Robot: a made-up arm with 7 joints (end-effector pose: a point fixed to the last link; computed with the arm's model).
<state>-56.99 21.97 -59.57 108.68 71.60 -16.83 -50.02</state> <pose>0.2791 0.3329 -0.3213 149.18 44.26 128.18</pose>
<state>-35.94 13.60 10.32 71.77 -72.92 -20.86 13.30</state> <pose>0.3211 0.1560 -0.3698 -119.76 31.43 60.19</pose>
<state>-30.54 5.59 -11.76 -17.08 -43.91 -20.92 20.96</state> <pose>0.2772 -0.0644 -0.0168 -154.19 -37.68 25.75</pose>
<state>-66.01 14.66 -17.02 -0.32 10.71 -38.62 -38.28</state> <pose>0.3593 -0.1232 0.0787 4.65 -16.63 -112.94</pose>
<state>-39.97 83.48 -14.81 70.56 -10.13 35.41 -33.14</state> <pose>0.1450 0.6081 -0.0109 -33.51 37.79 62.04</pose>
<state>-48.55 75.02 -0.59 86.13 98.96 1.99 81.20</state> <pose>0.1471 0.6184 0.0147 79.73 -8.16 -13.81</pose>
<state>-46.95 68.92 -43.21 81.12 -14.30 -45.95 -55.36</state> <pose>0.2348 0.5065 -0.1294 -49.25 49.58 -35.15</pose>
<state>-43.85 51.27 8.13 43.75 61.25 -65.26 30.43</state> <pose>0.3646 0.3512 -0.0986 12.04 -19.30 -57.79</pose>
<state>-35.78 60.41 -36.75 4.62 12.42 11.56 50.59</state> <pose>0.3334 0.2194 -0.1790 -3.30 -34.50 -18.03</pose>
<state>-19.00 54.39 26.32 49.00 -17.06 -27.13 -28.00</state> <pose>0.2497 0.4812 -0.1246 -57.87 -12.56 2.66</pose>
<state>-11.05 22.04 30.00 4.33 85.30 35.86 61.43</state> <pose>0.2001 0.3937 -0.1805 56.08 -60.05 7.29</pose>
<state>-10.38 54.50 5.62 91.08 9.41 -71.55 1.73</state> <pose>0.0073 0.4634 -0.2554 -35.11 9.08 0.13</pose>
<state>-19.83 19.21 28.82 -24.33 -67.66 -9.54 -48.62</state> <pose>0.2593 0.1863 0.0304 -60.47 -78.69 -72.38</pose>
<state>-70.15 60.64 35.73 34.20 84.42 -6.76 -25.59</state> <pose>0.3223 0.4914 0.2345 5.81 -17.88 25.07</pose>
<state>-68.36 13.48 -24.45 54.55 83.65 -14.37 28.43</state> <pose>0.5113 0.0039 -0.1671 26.39 -6.46 -56.63</pose>
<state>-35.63 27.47 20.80 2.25 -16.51 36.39 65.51</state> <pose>0.4009 0.2119 -0.0835 -79.70 -11.93 76.31</pose>
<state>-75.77 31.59 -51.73 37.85 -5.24 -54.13 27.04</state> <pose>0.4421 -0.0336 -0.0782 -15.08 -52.56 -84.30</pose>
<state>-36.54 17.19 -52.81 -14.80 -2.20 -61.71 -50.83</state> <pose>0.1170 -0.1442 -0.1124 -9.86 -16.02 -155.53</pose>
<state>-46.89 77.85 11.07 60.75 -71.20 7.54 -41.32</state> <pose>0.3114 0.5192 0.1098 -106.27 -31.69 11.01</pose>
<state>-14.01 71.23 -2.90 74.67 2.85 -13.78 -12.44</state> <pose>0.0686 0.5870 -0.1384 -12.53 29.58 38.17</pose>
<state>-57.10 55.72 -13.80 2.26 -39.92 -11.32 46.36</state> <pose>0.4010 0.1244 0.0975 -110.37 -56.27 39.43</pose>
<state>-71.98 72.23 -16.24 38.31 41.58 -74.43 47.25</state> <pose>0.3834 0.3294 0.1313 43.18 -27.32 -94.72</pose>
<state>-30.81 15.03 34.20 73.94 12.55 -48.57 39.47</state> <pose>0.2529 0.1921 -0.3856 -77.60 -16.74 54.97</pose>
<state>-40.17 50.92 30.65 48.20 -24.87 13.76 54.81</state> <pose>0.3587 0.4501 -0.0797 -82.02 -7.68 94.86</pose>
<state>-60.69 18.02 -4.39 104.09 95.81 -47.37 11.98</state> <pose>0.2973 0.1633 -0.3614 -39.04 38.09 -70.67</pose>
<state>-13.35 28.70 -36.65 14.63 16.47 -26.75 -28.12</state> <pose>0.1477 0.0281 -0.3491 -64.53 11.96 -80.16</pose>
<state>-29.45 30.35 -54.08 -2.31 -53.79 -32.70 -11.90</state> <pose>0.1739 -0.0789 -0.1974 -113.64 -35.07 -47.69</pose>
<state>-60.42 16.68 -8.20 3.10 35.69 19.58 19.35</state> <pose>0.4711 -0.0058 0.0235 -34.44 -50.65 -8.05</pose>
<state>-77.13 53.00 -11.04 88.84 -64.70 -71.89 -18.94</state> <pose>0.4141 0.3825 0.0539 -119.52 -75.39 63.15</pose>
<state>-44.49 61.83 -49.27 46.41 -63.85 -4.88 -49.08</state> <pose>0.3281 0.3275 -0.2155 -95.69 16.87 -40.21</pose>
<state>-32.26 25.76 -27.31 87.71 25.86 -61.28 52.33</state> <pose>0.1386 0.2131 -0.4160 -42.02 -13.82 -10.79</pose>
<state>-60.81 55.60 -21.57 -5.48 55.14 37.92 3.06</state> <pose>0.4271 0.1877 0.1237 23.78 -40.51 -13.37</pose>
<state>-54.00 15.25 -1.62 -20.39 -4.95 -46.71 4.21</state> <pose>0.2875 -0.0272 0.1151 71.30 -59.91 -174.99</pose>
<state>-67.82 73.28 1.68 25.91 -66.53 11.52 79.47</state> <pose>0.3787 0.3146 0.2561 -122.36 -9.25 93.38</pose>
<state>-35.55 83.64 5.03 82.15 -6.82 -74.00 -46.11</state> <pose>0.1765 0.5458 0.0532 -14.32 11.90 -22.48</pose>
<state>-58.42 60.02 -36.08 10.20 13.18 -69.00 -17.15</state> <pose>0.3556 0.1303 -0.0354 -0.48 9.60 -106.54</pose>
